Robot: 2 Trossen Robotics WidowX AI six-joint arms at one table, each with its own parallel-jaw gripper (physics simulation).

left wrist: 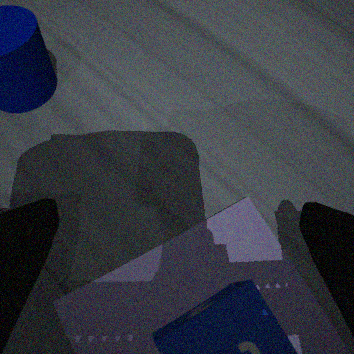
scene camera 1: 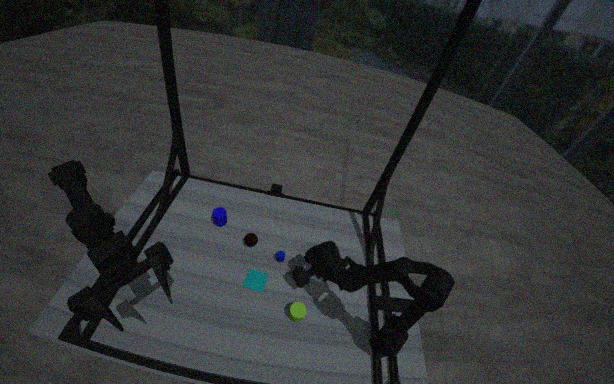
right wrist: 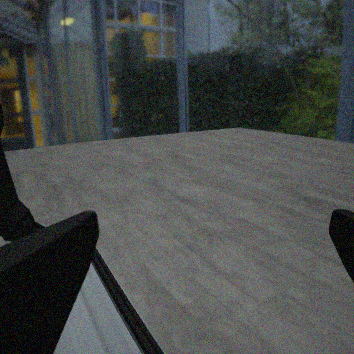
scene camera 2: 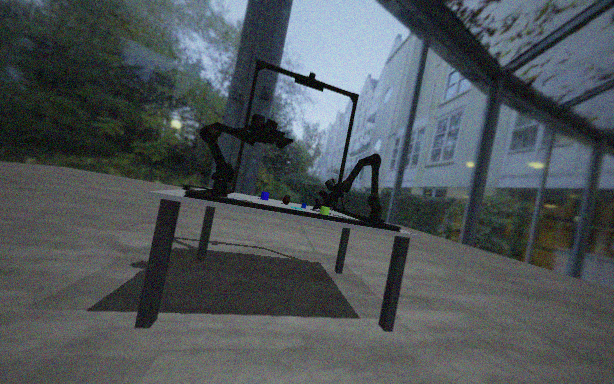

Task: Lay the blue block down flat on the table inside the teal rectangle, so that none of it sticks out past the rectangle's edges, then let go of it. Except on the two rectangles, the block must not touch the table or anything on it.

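Places are measured from the left arm's base along level axes (x ahead, y left, z up), in metres.
Pixels of known places: left gripper, between the fingertips: (left wrist: 181,212) (scene camera 1: 305,260) (scene camera 2: 316,209); right gripper, between the fingertips: (scene camera 1: 146,312) (right wrist: 214,222) (scene camera 2: 289,137); left arm's base, origin of its link: (scene camera 1: 382,345) (scene camera 2: 374,221); right arm's base, origin of its link: (scene camera 2: 218,192).
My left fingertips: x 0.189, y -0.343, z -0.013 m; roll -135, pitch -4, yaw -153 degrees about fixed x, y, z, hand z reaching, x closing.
Note:
Ahead of a thing's pixels: the offset from my left fingertips to its middle. "spot": to the spot under its first point.
The blue block {spot: 0.022 m back, 0.027 m left, 0.013 m up} (left wrist: 215,320), marked with a pale digit, lies on the lilac rectangle {spot: 0.027 m back, 0.006 m right, 0.005 m down} (left wrist: 250,235) at the bottom of the left wrist view, its lower part cut off. In scene camera 1 the left arm hides it. The teal rectangle {spot: 0.184 m ahead, 0.060 m left, 0.005 m down} (scene camera 1: 256,280) (scene camera 2: 297,208) has no block on it. My left gripper (left wrist: 181,212) (scene camera 1: 307,272) (scene camera 2: 319,203) is open, low over the lilac rectangle; the block shows below the line between its fingertips. Its fingers are hard to make out in scene camera 1. My right gripper (scene camera 1: 146,316) (right wrist: 214,222) (scene camera 2: 289,143) is open and raised, away from the block.
A small blue cylinder {0.091 m ahead, 0.020 m right, 0.009 m up} (scene camera 1: 280,256) (left wrist: 20,65) (scene camera 2: 303,205) stands between the left gripper and a dark red round object {0.195 m ahead, 0.093 m right, 0.019 m up} (scene camera 1: 251,239) (scene camera 2: 286,199). A larger blue cylinder {0.313 m ahead, 0.203 m right, 0.021 m up} (scene camera 1: 219,217) (scene camera 2: 265,195) stands farther back. A lime cylinder {0.066 m ahead, 0.190 m left, 0.016 m up} (scene camera 1: 298,311) (scene camera 2: 325,210) stands in front, right of the teal rectangle.

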